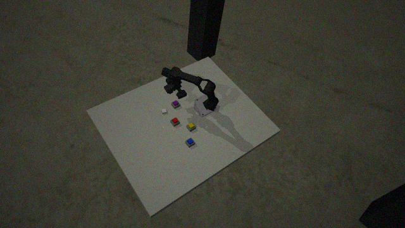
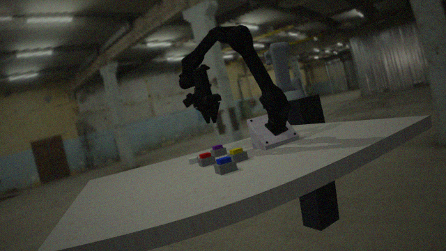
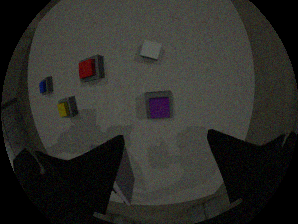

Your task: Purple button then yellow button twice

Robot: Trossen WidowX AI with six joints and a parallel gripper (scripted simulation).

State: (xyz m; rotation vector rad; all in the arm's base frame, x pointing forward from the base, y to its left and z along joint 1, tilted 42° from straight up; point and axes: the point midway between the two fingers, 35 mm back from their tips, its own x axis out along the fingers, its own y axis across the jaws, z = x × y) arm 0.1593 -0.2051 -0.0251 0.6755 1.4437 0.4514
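Now: gripper tip 90 mm above the purple button. Also, from my gripper tip: yellow button 230 mm to the left, 90 mm below, 40 mm ahead; then small white block 120 mm below, 100 mm ahead; then red button 120 mm to the left, 100 mm ahead, 90 mm below.
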